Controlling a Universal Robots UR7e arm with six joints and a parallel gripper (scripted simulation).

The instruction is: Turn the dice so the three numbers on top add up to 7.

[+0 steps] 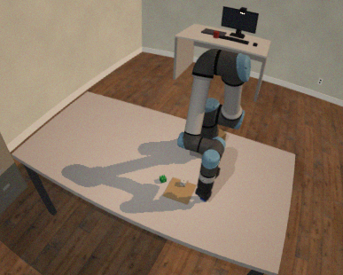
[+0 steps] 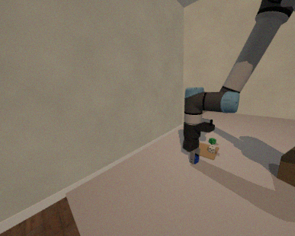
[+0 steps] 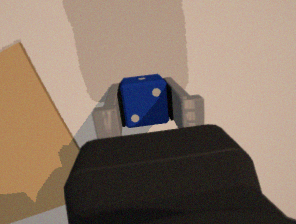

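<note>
Right now my hand is 140 mm to the left of the tan mat, 20 mm above it and 10 mm past it. Also, from my hand: white die (130 mm to the right, 60 mm behind); blue die (right at my hand); green die (250 mm to the right, 40 mm behind).
</note>
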